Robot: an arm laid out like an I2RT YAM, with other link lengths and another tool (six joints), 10 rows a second.
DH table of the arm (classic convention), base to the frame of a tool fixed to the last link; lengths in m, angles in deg. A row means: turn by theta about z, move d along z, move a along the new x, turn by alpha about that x. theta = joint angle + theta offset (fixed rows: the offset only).
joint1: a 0.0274  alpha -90  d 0.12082  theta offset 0
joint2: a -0.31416  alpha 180  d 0  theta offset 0
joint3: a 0.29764  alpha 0  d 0  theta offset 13.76
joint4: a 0.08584  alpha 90  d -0.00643  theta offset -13.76
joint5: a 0  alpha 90  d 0.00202  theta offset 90
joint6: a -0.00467  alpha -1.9  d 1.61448  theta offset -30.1
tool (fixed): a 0  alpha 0  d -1.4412  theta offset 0
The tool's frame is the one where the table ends.
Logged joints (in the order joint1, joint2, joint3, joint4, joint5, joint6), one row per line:
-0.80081, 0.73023, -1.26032, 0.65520, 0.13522, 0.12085
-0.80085, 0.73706, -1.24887, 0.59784, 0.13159, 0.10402
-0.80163, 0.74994, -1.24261, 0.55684, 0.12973, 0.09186
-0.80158, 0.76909, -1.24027, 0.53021, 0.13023, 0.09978
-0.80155, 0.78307, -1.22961, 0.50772, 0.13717, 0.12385
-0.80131, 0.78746, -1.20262, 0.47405, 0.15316, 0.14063
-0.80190, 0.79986, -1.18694, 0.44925, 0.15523, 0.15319
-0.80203, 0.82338, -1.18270, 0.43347, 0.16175, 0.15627
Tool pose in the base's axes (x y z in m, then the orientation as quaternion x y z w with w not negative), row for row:
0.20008, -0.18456, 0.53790, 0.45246, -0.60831, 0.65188, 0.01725
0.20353, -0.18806, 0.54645, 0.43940, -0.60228, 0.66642, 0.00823
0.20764, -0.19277, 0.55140, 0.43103, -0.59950, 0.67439, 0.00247
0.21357, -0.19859, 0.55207, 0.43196, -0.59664, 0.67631, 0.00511
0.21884, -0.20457, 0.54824, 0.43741, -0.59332, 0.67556, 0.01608
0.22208, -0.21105, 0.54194, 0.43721, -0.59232, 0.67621, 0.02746
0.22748, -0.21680, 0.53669, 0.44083, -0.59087, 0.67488, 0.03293
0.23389, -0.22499, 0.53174, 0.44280, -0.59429, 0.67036, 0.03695
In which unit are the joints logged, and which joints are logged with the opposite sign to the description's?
The joints are logged in radians. Opposite sign: joint3, joint4, joint6.
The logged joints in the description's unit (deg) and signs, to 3 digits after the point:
-45.883, 41.839, 72.211, -37.540, 7.748, -6.924
-45.885, 42.230, 71.555, -34.254, 7.540, -5.960
-45.930, 42.968, 71.196, -31.905, 7.433, -5.263
-45.927, 44.066, 71.062, -30.379, 7.462, -5.717
-45.925, 44.867, 70.451, -29.090, 7.859, -7.096
-45.912, 45.118, 68.905, -27.161, 8.775, -8.058
-45.945, 45.829, 68.007, -25.740, 8.894, -8.777
-45.953, 47.176, 67.764, -24.836, 9.268, -8.954

